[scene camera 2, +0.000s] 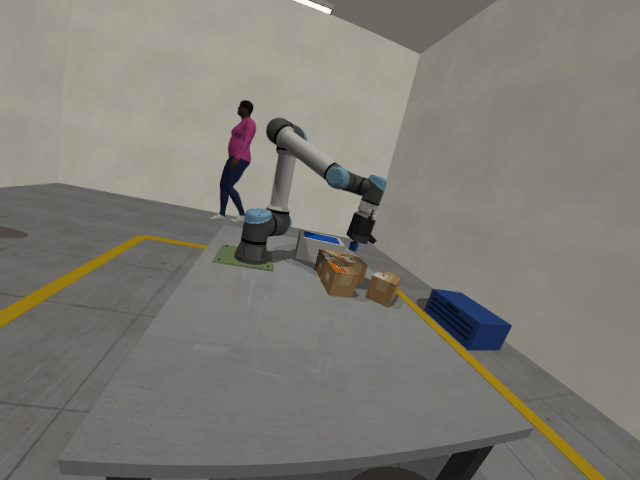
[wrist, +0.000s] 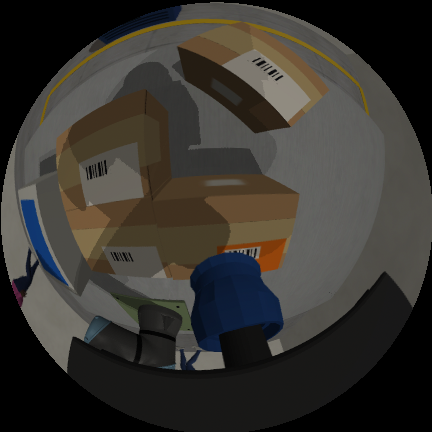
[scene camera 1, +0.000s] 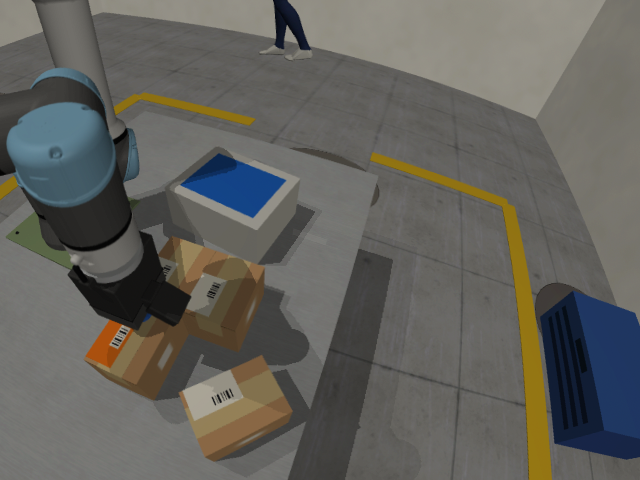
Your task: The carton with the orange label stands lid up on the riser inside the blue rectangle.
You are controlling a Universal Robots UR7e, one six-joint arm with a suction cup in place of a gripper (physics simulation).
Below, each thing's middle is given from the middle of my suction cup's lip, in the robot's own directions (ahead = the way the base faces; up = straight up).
My suction cup is now 380 mm to the right of the grey riser with blue rectangle [scene camera 1: 241, 205] and 130 mm above it.
